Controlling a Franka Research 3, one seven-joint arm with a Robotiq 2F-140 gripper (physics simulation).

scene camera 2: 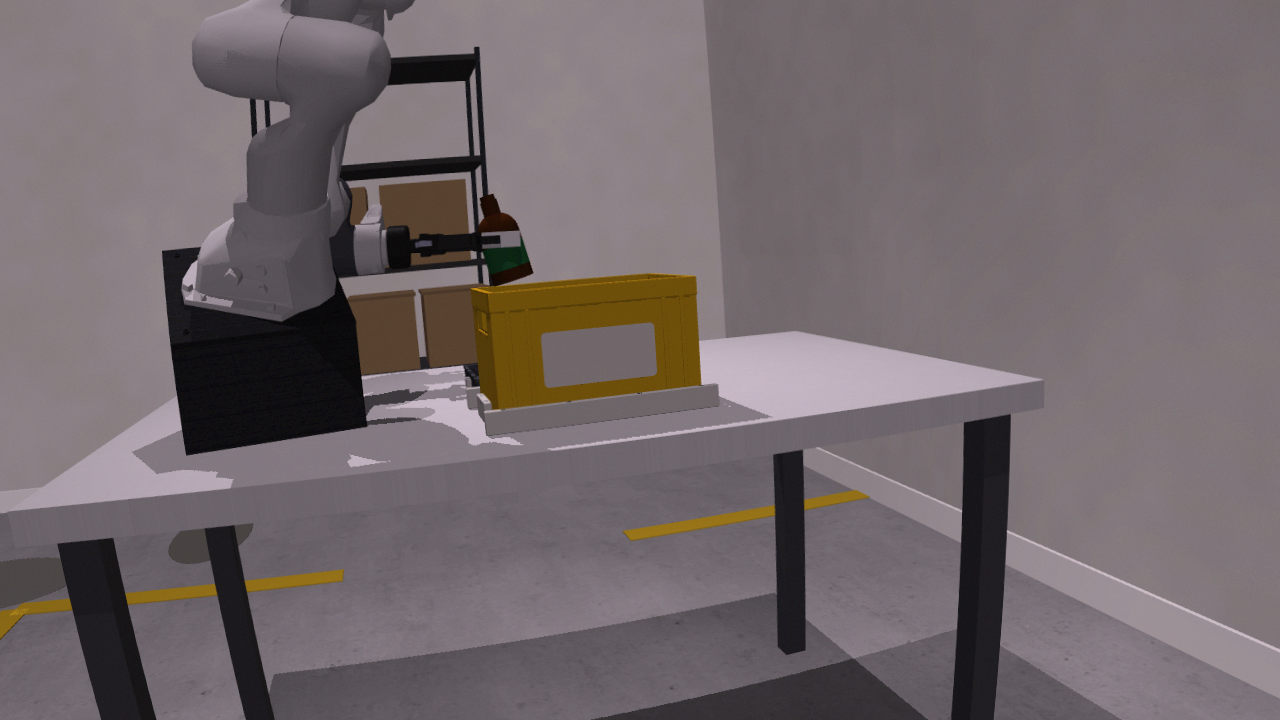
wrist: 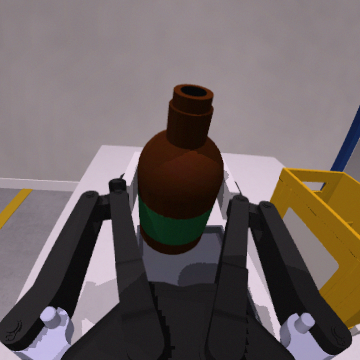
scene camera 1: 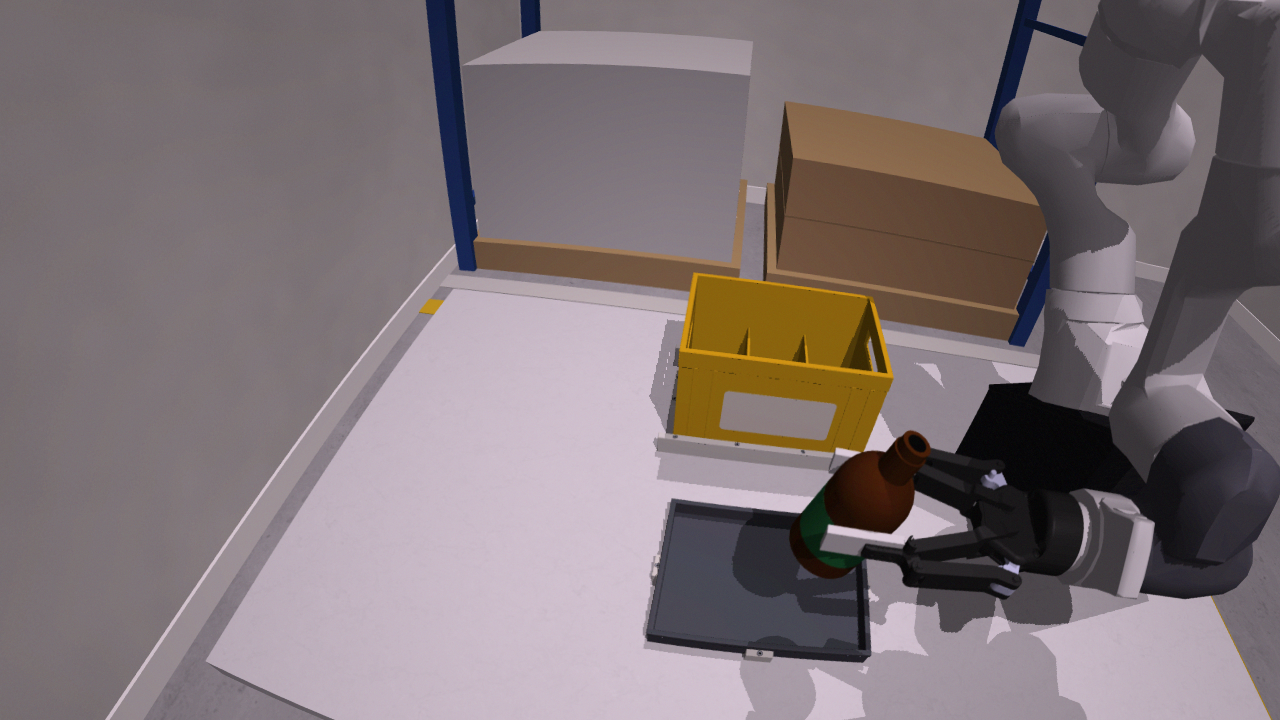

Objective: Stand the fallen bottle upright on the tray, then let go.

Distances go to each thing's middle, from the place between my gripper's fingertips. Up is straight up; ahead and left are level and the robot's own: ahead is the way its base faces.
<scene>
Right now my hand is 30 mm past the brown bottle [scene camera 1: 873, 490].
</scene>
